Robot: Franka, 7 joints.
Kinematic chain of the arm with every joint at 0, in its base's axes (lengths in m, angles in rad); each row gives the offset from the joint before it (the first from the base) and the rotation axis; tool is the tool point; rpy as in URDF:
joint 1: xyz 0 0 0.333 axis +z
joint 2: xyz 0 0 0 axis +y
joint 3: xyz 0 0 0.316 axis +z
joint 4: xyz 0.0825 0 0 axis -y
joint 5: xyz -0.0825 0 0.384 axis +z
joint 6: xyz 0 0 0 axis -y
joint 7: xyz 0.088 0 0 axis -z
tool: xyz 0 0 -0.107 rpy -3.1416 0 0
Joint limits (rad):
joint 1: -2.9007..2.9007
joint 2: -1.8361..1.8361
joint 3: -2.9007..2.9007
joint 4: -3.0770..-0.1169
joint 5: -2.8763..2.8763
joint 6: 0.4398..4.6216
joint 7: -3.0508..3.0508
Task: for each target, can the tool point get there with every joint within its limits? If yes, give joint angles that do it. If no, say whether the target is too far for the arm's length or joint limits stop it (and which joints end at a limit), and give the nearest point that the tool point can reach.
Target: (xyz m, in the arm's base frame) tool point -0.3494 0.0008 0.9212
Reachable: yes | joints -1.0696 -0.8082 -1.0737 -1.3652 -1.1440 4.1246 0.9128
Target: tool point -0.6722 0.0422 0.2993
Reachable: yes | joints -2.2173 0.9884 -1.1777 -1.7465 -0.0416 2.3466 0.0803
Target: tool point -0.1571 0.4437 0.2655
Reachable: yes | joints 0.7105 0.3643 1.1302 -2.2894 0.3248 1.9462 1.5184
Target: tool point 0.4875 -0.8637 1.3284
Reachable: no: too far | nearest point 0.2976 -0.5273 0.9407 | short by 0.547 m
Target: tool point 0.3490 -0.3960 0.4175
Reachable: yes | joints 0.7980 -0.3629 -1.4195 -2.1472 -1.2238 1.7269 -0.2390
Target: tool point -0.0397 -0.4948 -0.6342
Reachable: no: too far | nearest point -0.0335 -0.4180 -0.3431 | short by 0.301 m
